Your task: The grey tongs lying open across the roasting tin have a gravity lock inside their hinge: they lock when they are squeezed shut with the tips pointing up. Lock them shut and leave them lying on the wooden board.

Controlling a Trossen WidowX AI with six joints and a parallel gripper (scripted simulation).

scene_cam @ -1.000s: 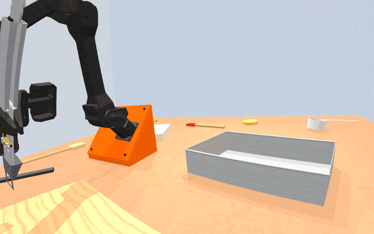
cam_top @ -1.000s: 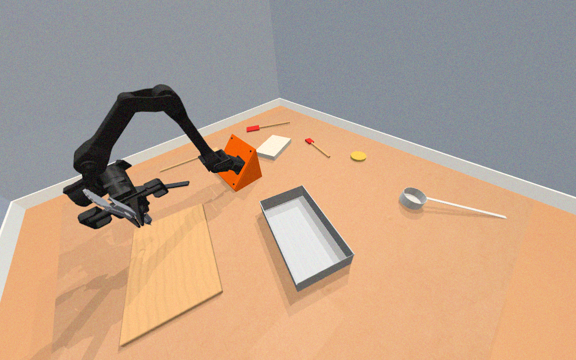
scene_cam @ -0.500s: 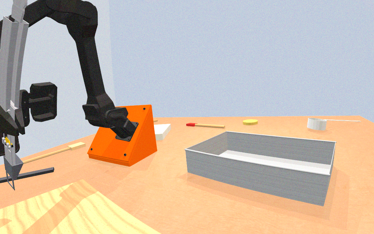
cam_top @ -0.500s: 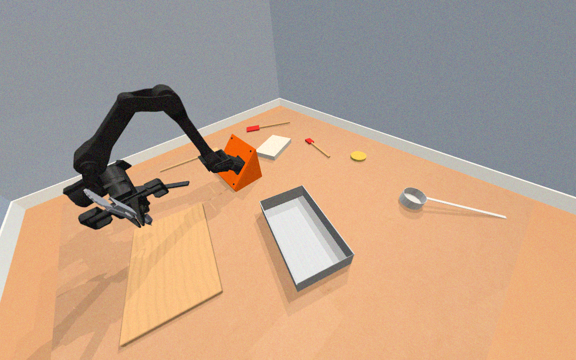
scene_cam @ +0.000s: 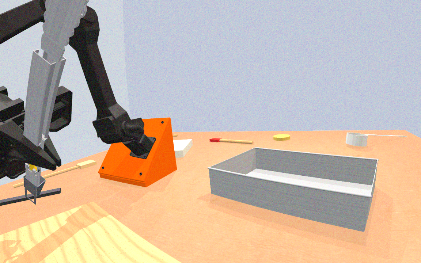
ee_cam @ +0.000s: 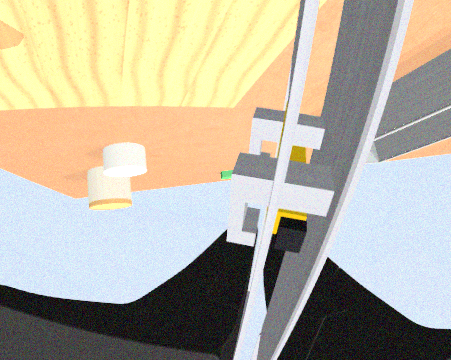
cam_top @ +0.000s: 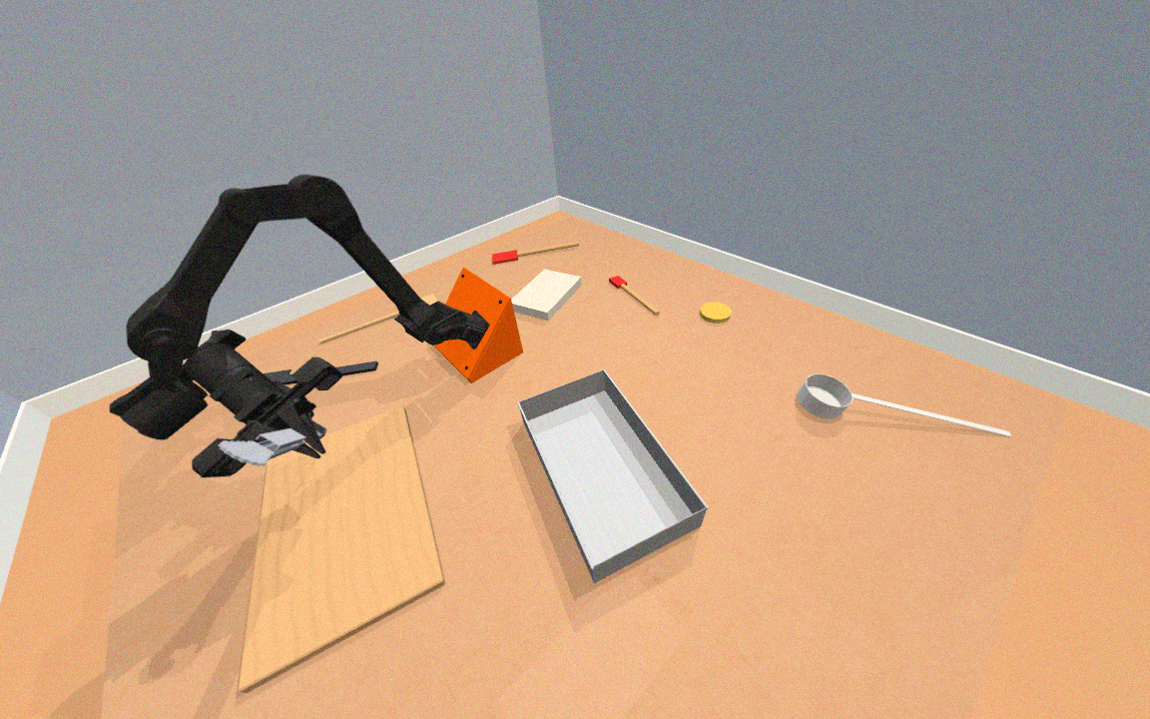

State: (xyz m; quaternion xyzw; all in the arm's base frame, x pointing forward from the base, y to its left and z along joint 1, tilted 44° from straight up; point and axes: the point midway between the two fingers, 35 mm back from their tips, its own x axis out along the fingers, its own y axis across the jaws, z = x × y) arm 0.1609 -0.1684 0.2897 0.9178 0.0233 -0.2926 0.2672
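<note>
The wooden board is 140 mm below my gripper tip, 30 mm to the right of it and 10 mm behind it. The rest, counted from my gripper tip: grey roasting tin (330 mm to the left, 190 mm ahead, 120 mm below); black flat tool (430 mm behind, 140 mm below, 50 mm to the right); white block (560 mm to the left, 300 mm behind, 130 mm below).
</note>
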